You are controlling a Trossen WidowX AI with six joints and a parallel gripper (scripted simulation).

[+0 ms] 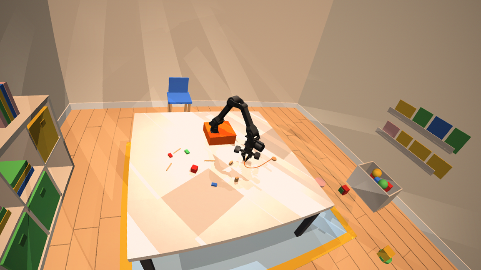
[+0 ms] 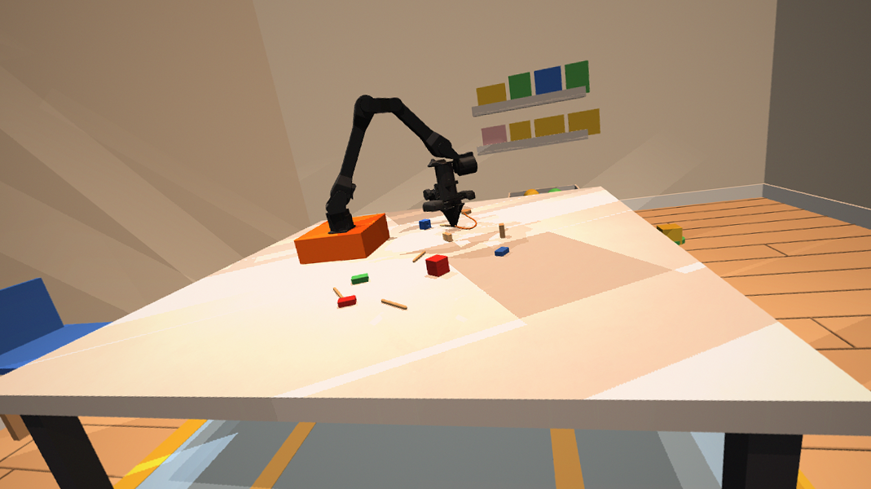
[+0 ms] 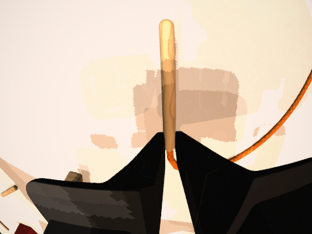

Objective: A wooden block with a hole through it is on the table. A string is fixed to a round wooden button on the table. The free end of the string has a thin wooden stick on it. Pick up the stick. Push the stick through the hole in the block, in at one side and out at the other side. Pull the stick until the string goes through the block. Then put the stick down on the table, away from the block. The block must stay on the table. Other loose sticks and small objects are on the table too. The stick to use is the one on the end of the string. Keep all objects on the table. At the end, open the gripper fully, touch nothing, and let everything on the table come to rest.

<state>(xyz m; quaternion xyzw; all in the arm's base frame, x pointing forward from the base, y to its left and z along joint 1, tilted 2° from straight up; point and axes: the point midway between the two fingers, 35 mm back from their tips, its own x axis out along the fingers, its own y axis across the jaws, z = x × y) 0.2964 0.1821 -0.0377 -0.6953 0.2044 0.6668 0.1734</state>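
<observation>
Right now my gripper tip is 130 mm past the blue cube and 70 mm to the right of it. The rest, counted from my gripper tip: thin wooden stick 10 mm to the left, 10 mm behind; then round wooden button 260 mm to the left, 20 mm behind, 10 mm below; then flat blue piece 260 mm to the right, 190 mm ahead, 10 mm below.
</observation>
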